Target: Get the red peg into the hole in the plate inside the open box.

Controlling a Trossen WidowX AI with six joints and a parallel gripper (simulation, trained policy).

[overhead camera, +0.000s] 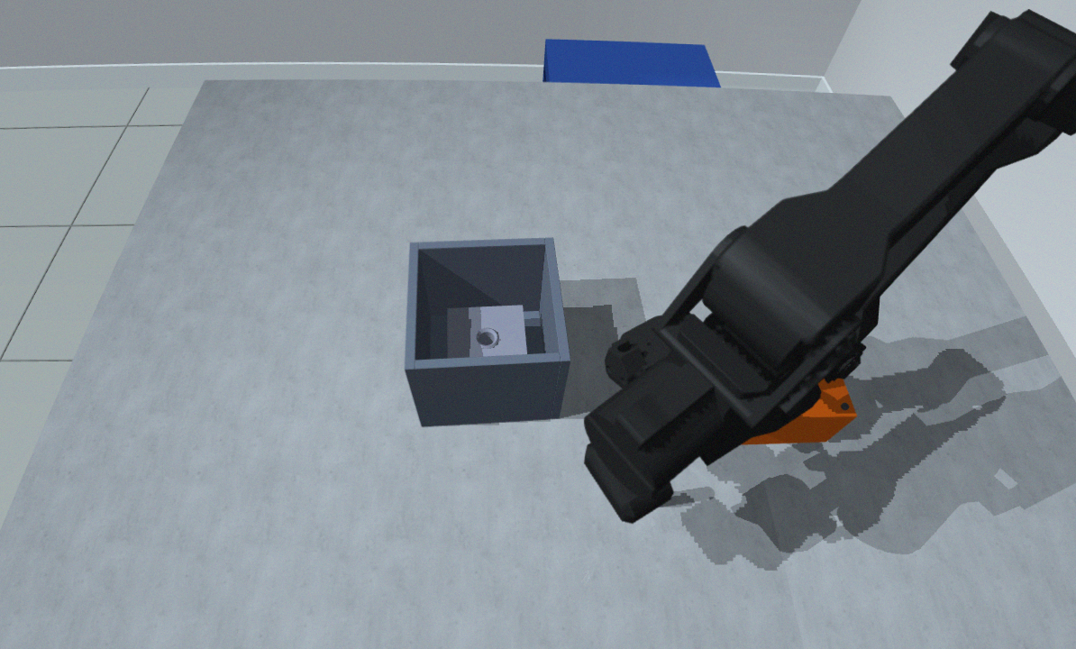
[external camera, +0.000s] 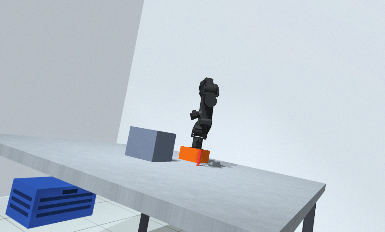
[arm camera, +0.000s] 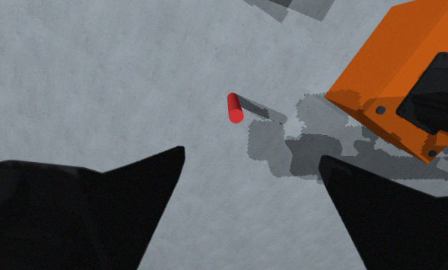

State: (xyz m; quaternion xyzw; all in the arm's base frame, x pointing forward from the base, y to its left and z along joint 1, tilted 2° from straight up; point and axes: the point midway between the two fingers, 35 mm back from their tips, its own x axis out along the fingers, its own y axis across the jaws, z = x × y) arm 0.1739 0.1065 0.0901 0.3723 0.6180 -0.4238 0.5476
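My gripper tip is now 10 mm short of the red peg, 10 mm to the left of it and 100 mm above it. The rest, counted from my gripper tip: plate 160 mm ahead, 200 mm to the right, 90 mm below.
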